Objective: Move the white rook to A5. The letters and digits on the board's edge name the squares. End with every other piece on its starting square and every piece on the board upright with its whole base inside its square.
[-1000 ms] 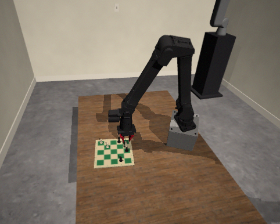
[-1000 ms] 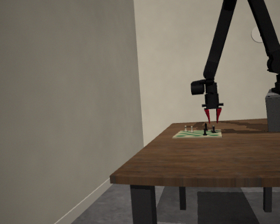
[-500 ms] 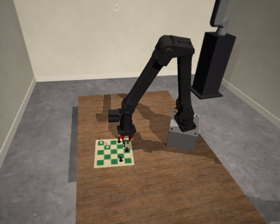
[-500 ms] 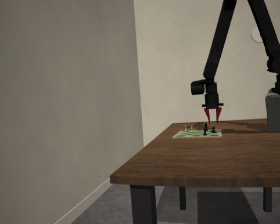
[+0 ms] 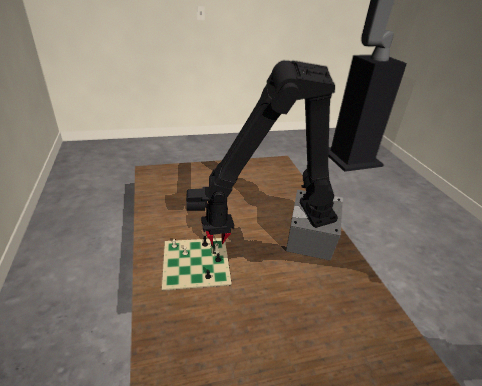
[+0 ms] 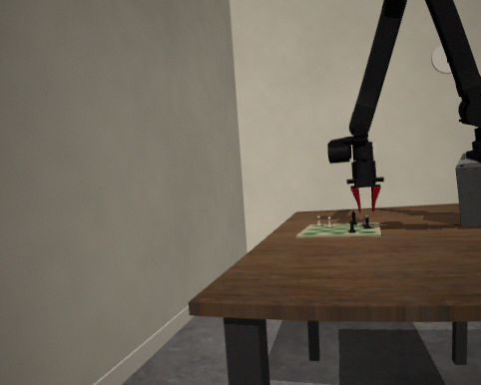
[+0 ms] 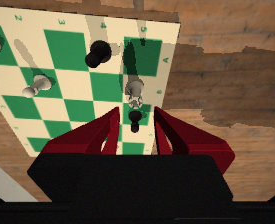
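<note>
Right now my hand is 30 mm above the white rook. Also, from my hand: chessboard (80 mm ahead, 20 mm to the left, 50 mm below).
</note>
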